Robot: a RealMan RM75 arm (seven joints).
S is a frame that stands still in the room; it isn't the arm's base.
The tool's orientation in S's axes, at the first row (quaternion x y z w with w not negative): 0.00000, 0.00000, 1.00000, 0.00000
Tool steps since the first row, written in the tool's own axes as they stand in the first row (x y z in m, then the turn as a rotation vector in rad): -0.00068, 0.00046, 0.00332, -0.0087, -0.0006, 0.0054; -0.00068, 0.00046, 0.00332, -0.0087, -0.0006, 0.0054; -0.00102, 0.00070, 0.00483, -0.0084, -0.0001, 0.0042; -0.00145, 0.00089, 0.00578, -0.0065, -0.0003, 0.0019; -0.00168, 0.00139, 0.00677, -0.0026, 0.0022, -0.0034; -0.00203, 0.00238, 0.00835, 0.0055, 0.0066, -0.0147; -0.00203, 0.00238, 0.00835, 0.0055, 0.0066, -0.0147; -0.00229, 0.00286, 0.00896, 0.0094, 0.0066, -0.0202; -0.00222, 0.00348, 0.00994, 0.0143, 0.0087, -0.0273; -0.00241, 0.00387, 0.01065, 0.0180, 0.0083, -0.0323; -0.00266, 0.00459, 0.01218, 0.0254, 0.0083, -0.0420
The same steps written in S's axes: 0.00068, -0.00046, 0.00332, 0.0087, 0.0006, 0.0054; 0.00068, -0.00046, 0.00332, 0.0087, 0.0006, 0.0054; 0.00102, -0.00070, 0.00483, 0.0084, 0.0001, 0.0042; 0.00145, -0.00089, 0.00578, 0.0065, 0.0003, 0.0019; 0.00168, -0.00139, 0.00677, 0.0026, -0.0022, -0.0034; 0.00203, -0.00238, 0.00835, -0.0055, -0.0066, -0.0147; 0.00203, -0.00238, 0.00835, -0.0055, -0.0066, -0.0147; 0.00229, -0.00286, 0.00896, -0.0094, -0.0066, -0.0202; 0.00222, -0.00348, 0.00994, -0.0143, -0.0087, -0.0273; 0.00241, -0.00387, 0.01065, -0.0180, -0.0083, -0.0323; 0.00266, -0.00459, 0.01218, -0.0254, -0.0083, -0.0420
